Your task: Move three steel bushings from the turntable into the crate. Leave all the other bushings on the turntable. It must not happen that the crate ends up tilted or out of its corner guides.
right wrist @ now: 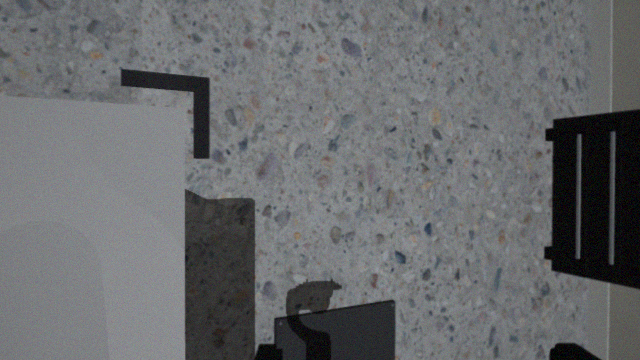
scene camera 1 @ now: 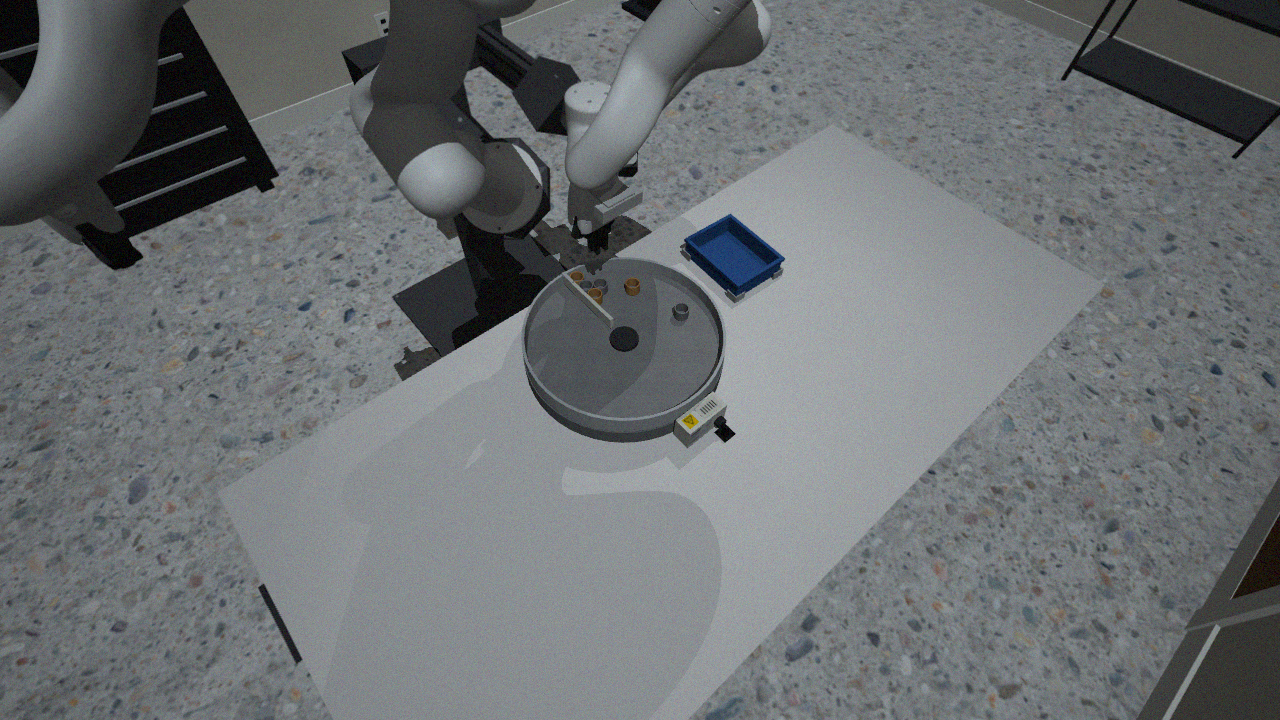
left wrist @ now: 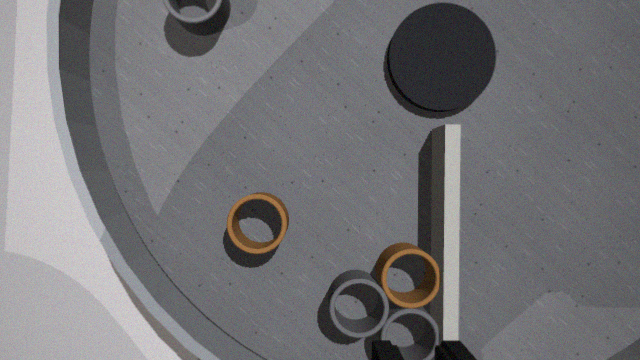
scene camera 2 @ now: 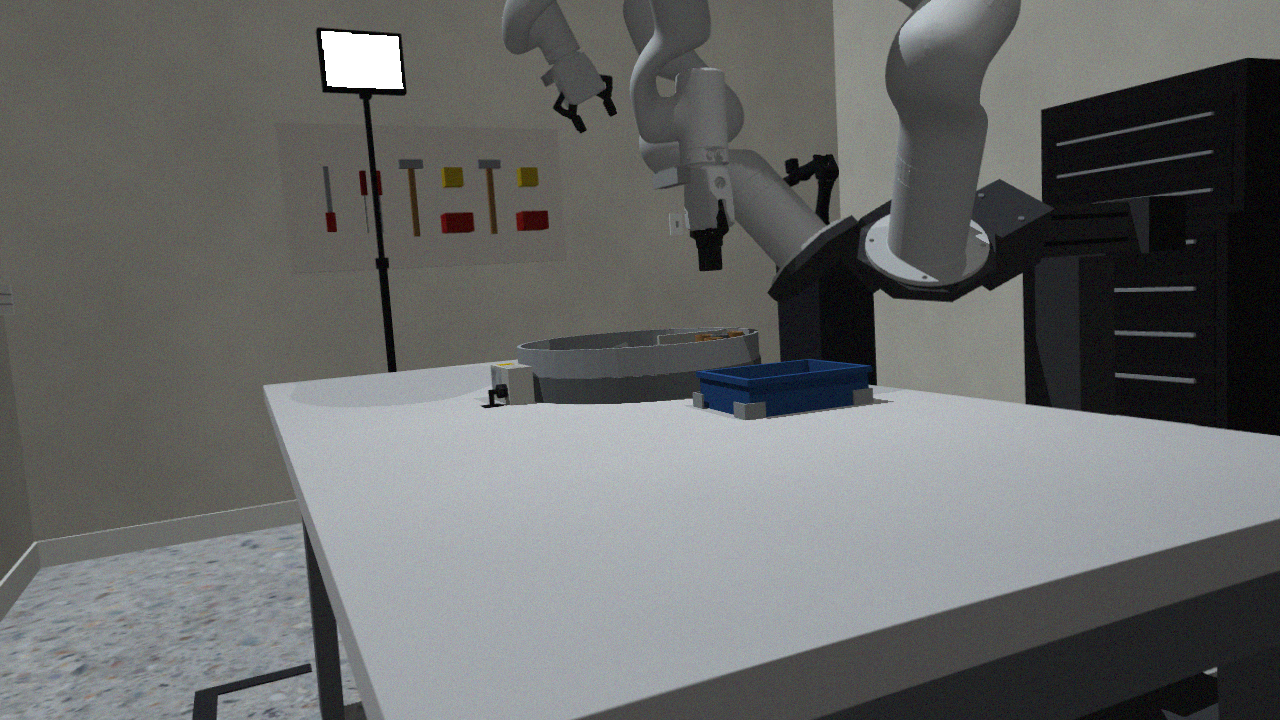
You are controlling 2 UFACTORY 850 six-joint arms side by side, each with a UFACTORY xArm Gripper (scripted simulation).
Scene:
A blue crate shows in scene camera 1 and in scene camera 2; in the right wrist view it is out of frame, in the left wrist view it is out of frame. The same spot on the blue crate: (scene camera 2: 797, 392) is (scene camera 1: 758, 249).

